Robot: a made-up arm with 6 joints.
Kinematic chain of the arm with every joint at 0, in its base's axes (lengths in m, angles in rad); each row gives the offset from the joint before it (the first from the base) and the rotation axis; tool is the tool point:
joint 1: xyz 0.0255 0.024 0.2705 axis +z
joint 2: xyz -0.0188 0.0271 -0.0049 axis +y
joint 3: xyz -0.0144 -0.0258 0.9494 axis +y
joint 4: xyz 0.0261 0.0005 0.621 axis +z
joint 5: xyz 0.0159 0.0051 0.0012 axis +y
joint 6: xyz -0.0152 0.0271 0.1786 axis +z
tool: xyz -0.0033 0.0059 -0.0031
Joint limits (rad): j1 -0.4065..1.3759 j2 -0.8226..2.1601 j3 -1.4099..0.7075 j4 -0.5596..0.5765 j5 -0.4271..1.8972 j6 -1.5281..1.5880
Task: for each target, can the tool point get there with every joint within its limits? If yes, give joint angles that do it. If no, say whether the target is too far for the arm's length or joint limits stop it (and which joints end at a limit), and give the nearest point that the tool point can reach.
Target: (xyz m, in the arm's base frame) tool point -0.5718 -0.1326 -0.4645
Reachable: no: joint limits stop it (at a limit: joint 2, joint 3, joint 5) | nearest point -1.2309 -0.3054 0.3803 | short by 1.085 m
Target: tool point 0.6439 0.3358 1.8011
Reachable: yes | joints 0.3240 0.3945 -0.1136 0.3974 1.0460 -0.1024
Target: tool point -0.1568 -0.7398 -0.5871
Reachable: no: joint limits stop it (at a limit: joint 1, joint 2, joint 3, joint 4, joint 5, joint 6) | nearest point 0.6787 -0.3378 -0.8686 | short by 0.969 m
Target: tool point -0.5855 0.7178 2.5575
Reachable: no: too far | nearest point -0.5002 0.3292 1.9066 | short by 0.763 m
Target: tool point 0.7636 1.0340 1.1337
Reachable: yes | joints 0.9100 1.4372 -1.0635 -0.3433 -0.0004 -0.8484
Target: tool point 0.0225 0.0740 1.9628
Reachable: yes | joints -0.0205 0.2457 -0.5690 0.3320 0.2633 0.3686
